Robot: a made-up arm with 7 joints. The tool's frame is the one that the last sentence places.
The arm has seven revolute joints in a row. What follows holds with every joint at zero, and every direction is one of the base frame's. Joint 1 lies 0.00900 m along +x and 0.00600 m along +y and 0.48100 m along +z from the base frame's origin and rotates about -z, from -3.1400 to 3.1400 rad. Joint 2 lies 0.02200 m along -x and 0.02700 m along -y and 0.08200 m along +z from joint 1 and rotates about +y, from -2.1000 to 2.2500 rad. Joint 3 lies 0.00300 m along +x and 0.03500 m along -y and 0.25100 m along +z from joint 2 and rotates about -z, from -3.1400 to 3.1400 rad. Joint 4 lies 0.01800 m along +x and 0.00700 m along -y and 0.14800 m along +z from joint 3 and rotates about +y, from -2.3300 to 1.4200 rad. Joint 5 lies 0.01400 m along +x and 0.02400 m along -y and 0.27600 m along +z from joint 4 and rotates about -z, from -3.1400 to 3.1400 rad. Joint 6 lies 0.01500 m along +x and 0.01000 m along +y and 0.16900 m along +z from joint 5 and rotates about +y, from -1.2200 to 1.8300 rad. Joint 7 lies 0.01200 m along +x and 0.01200 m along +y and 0.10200 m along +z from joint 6 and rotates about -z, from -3.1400 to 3.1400 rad. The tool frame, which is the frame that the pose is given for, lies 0.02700 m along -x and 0.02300 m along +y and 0.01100 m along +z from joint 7; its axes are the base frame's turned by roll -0.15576, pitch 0.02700 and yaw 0.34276 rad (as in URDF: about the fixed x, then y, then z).
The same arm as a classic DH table. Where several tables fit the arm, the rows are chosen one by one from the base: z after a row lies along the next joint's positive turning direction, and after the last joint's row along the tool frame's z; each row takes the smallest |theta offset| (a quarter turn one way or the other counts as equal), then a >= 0, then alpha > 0; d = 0 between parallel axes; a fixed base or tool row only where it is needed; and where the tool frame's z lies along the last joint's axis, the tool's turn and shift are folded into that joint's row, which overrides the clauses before.
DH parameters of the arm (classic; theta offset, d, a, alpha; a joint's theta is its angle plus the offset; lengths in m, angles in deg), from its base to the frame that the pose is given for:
base (fixed): 33.69 0.0000 0.0108 180.00
joint 1: 33.69 -0.5630 -0.0220 90.00
joint 2: 0.00 -0.0620 0.0030 -90.00
joint 3: 0.00 -0.3990 0.0180 90.00
joint 4: 0.00 -0.0310 0.0140 -90.00
joint 5: 0.00 -0.4450 0.0150 90.00
joint 6: 0.00 0.0220 0.0120 -90.00
joint 7: -9.88 0.0582 -0.0227 170.94
tool (fixed): 9.88 0.1734 0.0000 0.00
Joint limits (deg, base to tool): -179.91..179.91 -120.32..128.92 -179.91..179.91 -133.50..81.36 -179.91..179.91 -69.90..104.85 -179.91..179.91

